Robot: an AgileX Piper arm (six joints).
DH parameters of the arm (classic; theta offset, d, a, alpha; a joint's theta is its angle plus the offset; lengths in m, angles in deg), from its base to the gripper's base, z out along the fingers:
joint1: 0 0.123 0 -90
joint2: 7.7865 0 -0.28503 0
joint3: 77.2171 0 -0.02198 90
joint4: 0 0.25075 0 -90
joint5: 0 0 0 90
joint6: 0 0.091 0 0
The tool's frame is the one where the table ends.
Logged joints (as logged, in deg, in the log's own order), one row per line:
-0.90 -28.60 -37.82 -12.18 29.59 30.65
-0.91 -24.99 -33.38 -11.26 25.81 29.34
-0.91 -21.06 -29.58 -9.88 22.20 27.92
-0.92 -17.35 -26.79 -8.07 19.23 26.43
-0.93 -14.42 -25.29 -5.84 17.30 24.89
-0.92 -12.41 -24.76 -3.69 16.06 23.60
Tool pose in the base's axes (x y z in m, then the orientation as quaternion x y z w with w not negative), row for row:
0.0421 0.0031 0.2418 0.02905 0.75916 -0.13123 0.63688
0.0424 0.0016 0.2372 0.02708 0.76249 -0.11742 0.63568
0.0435 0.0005 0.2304 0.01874 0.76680 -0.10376 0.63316
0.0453 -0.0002 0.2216 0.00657 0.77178 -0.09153 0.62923
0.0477 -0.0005 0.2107 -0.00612 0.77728 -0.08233 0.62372
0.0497 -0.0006 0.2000 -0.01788 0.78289 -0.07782 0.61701
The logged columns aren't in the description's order. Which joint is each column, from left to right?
Columns, left to right: joint2, joint1, joint6, joint3, joint4, joint5.
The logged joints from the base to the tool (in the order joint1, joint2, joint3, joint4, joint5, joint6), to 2 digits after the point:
-28.60 -0.90 -12.18 29.59 30.65 -37.82
-24.99 -0.91 -11.26 25.81 29.34 -33.38
-21.06 -0.91 -9.88 22.20 27.92 -29.58
-17.35 -0.92 -8.07 19.23 26.43 -26.79
-14.42 -0.93 -5.84 17.30 24.89 -25.29
-12.41 -0.92 -3.69 16.06 23.60 -24.76

